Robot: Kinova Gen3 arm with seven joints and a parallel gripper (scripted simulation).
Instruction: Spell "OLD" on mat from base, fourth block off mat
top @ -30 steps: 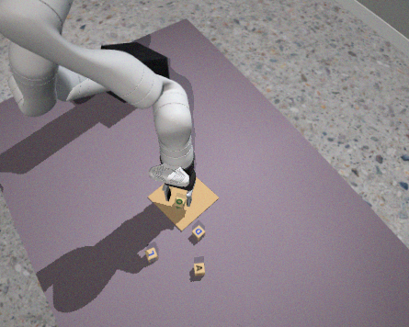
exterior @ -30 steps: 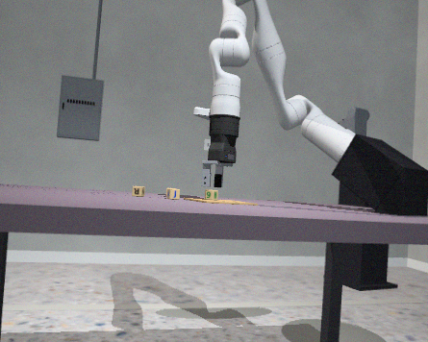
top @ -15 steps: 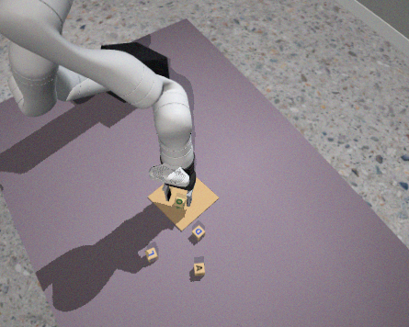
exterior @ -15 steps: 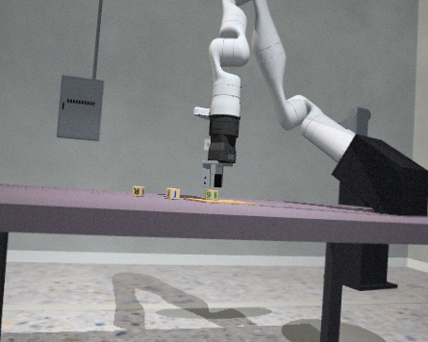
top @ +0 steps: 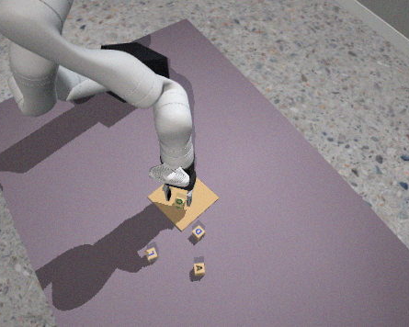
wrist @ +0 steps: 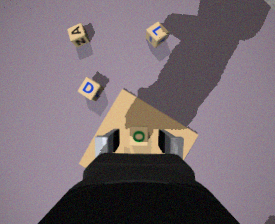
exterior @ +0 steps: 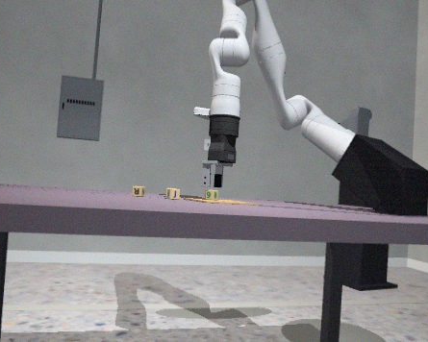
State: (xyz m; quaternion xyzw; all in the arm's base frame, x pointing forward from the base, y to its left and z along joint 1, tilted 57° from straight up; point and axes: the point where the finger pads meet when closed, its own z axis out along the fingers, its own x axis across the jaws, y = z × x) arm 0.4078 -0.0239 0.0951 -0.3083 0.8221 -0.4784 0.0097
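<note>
My gripper is now 40 mm above the O block. The rest, counted from my hand: L block (60 mm ahead, 150 mm to the right, 40 mm below); D block (100 mm ahead, 20 mm to the right, 40 mm below); tan mat (10 mm behind, 20 mm to the left, 50 mm below).
</note>
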